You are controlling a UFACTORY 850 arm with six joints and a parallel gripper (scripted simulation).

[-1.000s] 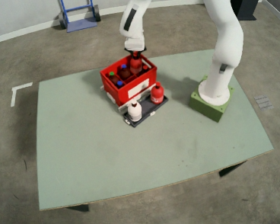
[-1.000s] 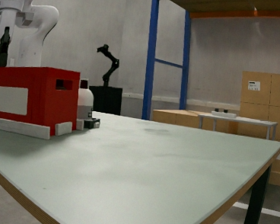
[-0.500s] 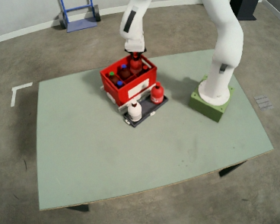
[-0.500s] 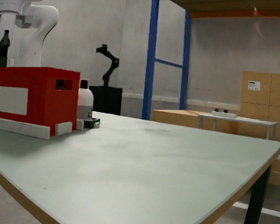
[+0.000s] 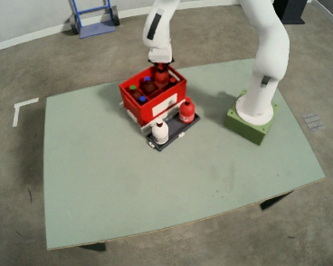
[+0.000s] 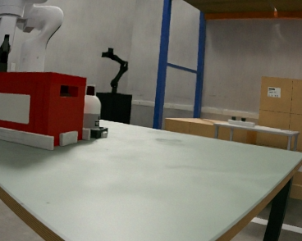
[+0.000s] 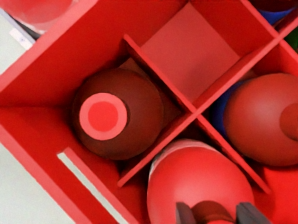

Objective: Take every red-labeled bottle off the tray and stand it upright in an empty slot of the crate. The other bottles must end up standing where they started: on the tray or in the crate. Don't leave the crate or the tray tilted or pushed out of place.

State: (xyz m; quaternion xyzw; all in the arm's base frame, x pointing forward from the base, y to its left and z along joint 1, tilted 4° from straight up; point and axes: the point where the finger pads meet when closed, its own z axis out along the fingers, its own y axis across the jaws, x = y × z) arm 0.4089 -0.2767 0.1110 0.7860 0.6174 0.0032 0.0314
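My gripper is now 100 mm above the red crate, 80 mm to the right of it and 60 mm short of it. From my hand the other things lie so: white bottle: 300 mm to the left, 100 mm below, 60 mm ahead; then dark grey tray: 250 mm to the left, 170 mm below, 10 mm behind; then red-capped bottle: 210 mm to the left, 100 mm below, 90 mm behind.
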